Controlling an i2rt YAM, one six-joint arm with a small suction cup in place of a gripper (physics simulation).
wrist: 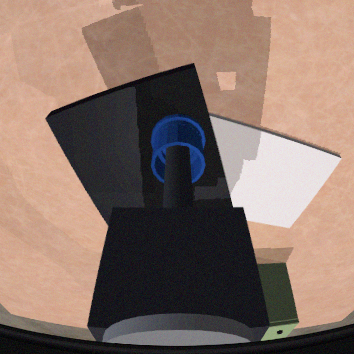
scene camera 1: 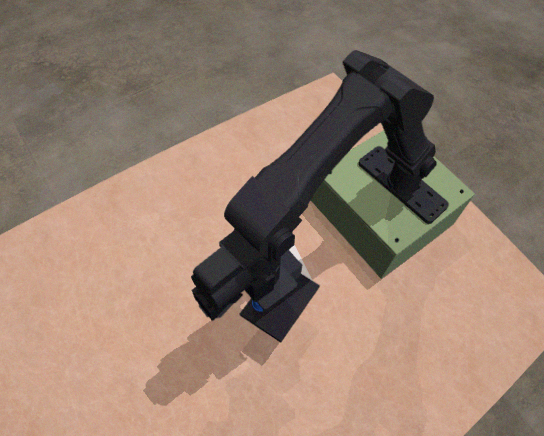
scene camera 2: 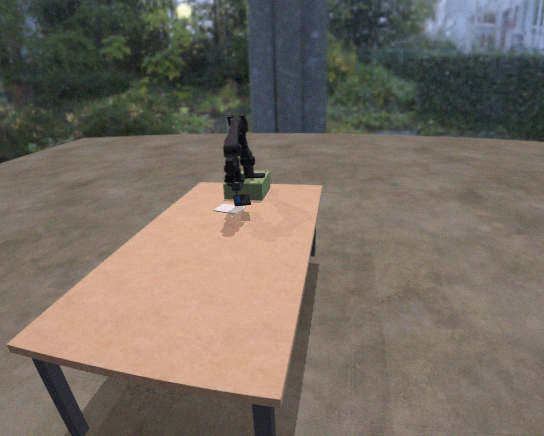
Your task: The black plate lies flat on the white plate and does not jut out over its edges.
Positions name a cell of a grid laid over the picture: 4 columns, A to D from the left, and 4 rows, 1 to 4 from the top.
My suction cup (wrist: B2) holds a black plate (scene camera 1: C3), which touches nothing else. A white plate (wrist: D3) rests on the table.
The black plate is seen too in the wrist view (wrist: B2).
